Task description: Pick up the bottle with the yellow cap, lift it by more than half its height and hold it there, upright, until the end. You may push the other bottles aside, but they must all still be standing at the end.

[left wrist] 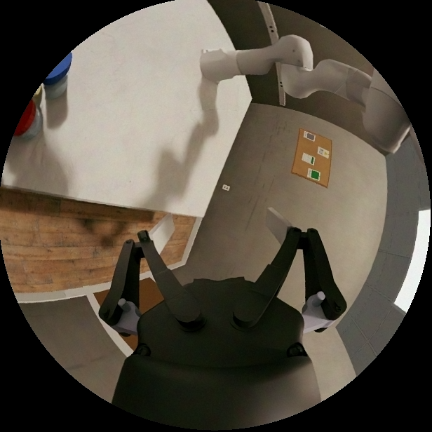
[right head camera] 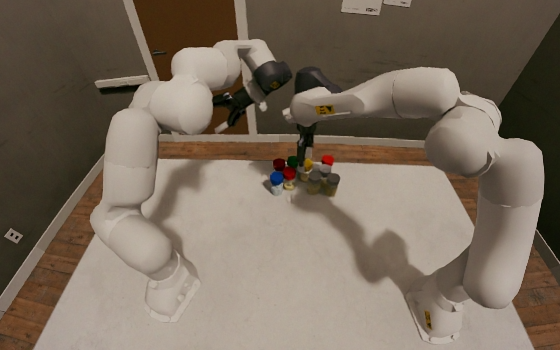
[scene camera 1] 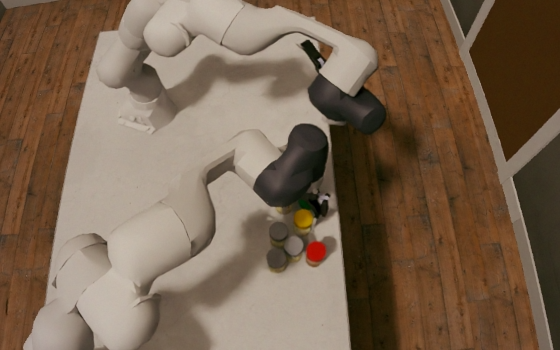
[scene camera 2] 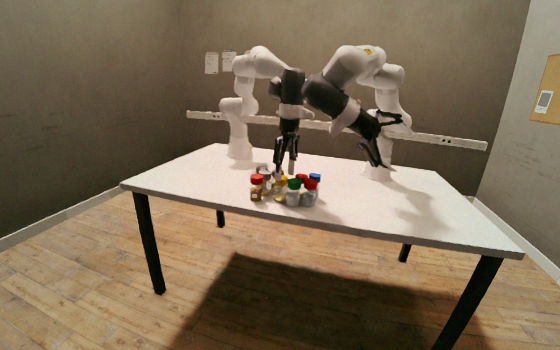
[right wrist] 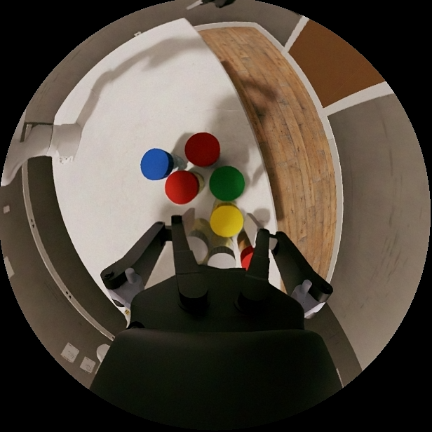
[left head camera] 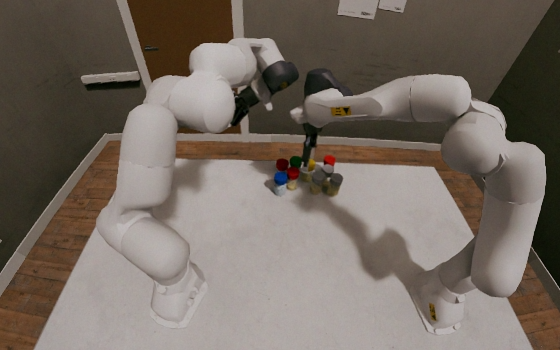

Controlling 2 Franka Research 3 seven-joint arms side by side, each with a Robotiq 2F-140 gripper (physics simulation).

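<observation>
The bottle with the yellow cap (left head camera: 311, 164) (right head camera: 308, 164) (scene camera 1: 303, 219) (scene camera 2: 279, 194) (right wrist: 227, 221) stands upright on the table among the other bottles. My right gripper (scene camera 2: 284, 170) (right wrist: 219, 217) is open and points down at it. In the right wrist view the yellow cap shows between its fingertips. In scene camera 2 the fingertips are near cap height or a little above; whether they touch the bottle cannot be told. In the head views a finger partly hides the bottle. My left gripper (scene camera 2: 392, 144) (left wrist: 219, 219) is open and empty, raised away from the bottles.
The green-capped bottle (scene camera 1: 304, 204) (right wrist: 227, 183) stands close to the yellow one. Red (right wrist: 182, 187), dark red (right wrist: 202, 149) and blue (right wrist: 156, 164) caps lie beyond it. Grey-capped bottles (scene camera 1: 278, 231) (scene camera 1: 294, 245) (scene camera 1: 277, 259) and a bright red-capped bottle (scene camera 1: 316, 252) stand on its other side. The table edge is near.
</observation>
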